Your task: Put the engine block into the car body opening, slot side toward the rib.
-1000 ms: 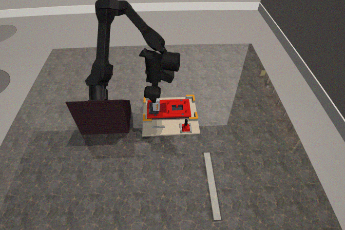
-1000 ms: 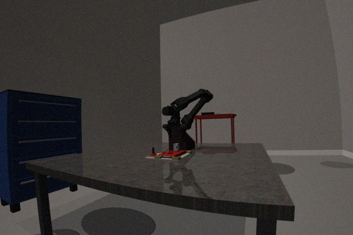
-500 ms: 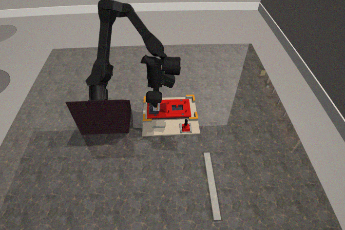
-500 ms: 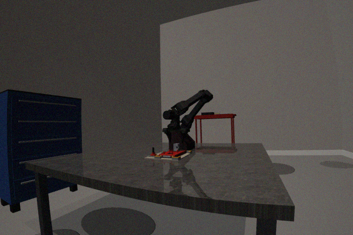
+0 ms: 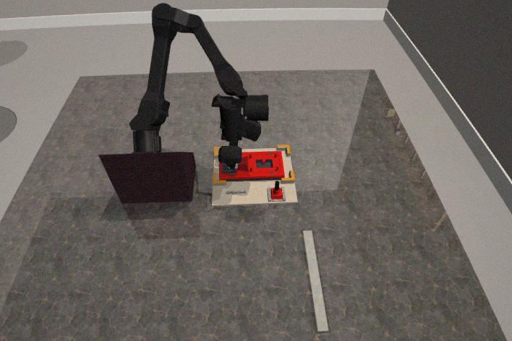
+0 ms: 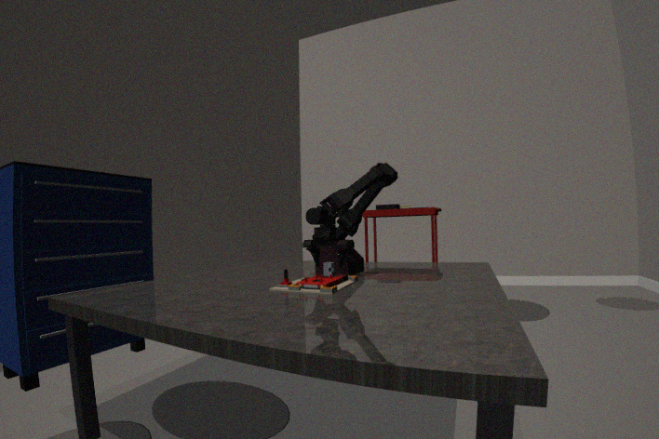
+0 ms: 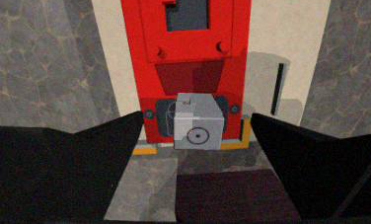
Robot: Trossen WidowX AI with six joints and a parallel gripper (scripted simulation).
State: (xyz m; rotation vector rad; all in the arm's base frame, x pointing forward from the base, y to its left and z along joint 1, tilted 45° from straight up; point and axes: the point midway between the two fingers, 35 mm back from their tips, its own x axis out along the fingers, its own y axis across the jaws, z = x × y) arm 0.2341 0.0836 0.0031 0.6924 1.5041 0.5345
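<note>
Now: gripper tip 10 mm to the right of the engine block and 10 mm above it.
</note>
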